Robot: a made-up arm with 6 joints.
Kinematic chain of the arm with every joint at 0, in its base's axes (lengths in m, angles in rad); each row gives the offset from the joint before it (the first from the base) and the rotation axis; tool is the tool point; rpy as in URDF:
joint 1: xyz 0 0 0.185 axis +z
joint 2: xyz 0 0 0 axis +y
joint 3: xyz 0.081 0 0.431 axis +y
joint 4: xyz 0.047 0 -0.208 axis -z
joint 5: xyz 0 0 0 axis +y
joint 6: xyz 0.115 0 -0.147 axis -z
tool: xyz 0 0 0 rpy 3.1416 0 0
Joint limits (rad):
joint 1: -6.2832..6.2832
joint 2: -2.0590..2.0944
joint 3: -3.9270..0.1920
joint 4: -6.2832..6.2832
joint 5: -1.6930..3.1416
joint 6: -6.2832..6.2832
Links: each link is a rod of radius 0.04 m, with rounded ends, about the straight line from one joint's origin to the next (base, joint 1, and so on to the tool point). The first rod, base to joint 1, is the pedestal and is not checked.
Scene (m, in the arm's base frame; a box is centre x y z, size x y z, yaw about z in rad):
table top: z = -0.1
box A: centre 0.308 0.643 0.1 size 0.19 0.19 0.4 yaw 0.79
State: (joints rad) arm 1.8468 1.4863 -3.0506 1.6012 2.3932 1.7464
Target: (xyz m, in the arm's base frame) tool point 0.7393 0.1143 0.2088
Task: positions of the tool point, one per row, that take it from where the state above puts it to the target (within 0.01 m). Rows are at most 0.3 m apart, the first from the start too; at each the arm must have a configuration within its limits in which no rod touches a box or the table.
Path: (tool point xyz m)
1: -0.2086 0.6003 0.3418
2: -0.0688 0.5890 0.4881
3: 0.0419 0.5148 0.6214
4: 0.0980 0.3997 0.7330
5: 0.2939 0.4455 0.6438
6: 0.4915 0.4049 0.5221
7: 0.6506 0.2858 0.3742
8: 0.7393 0.1143 0.2088

